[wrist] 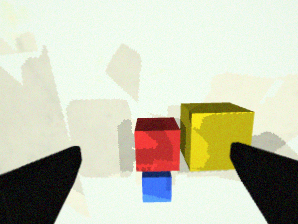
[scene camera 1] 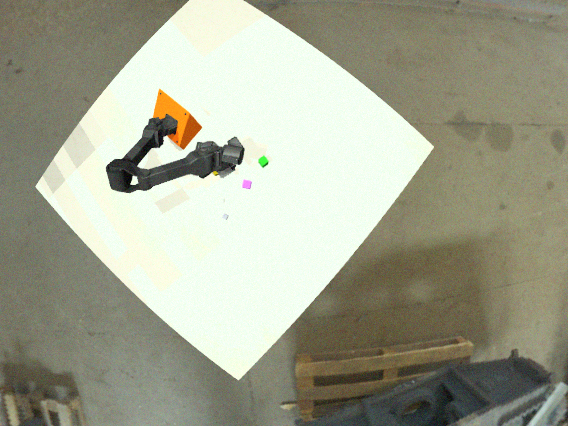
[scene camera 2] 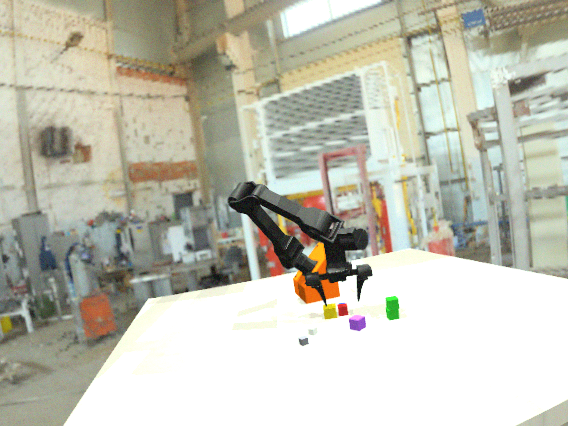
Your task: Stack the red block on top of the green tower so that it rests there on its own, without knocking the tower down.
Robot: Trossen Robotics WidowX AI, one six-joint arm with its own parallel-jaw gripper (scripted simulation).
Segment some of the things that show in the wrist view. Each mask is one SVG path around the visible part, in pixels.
My gripper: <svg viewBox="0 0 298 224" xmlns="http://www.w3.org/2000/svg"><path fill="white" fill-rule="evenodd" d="M80 147L72 146L0 174L0 224L55 224L81 168ZM231 143L230 161L268 224L298 224L298 161L239 142Z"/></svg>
A yellow block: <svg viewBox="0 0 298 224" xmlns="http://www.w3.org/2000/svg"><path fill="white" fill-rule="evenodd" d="M255 112L230 102L181 103L180 150L190 172L235 169L229 158L230 145L233 142L239 142L251 146Z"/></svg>
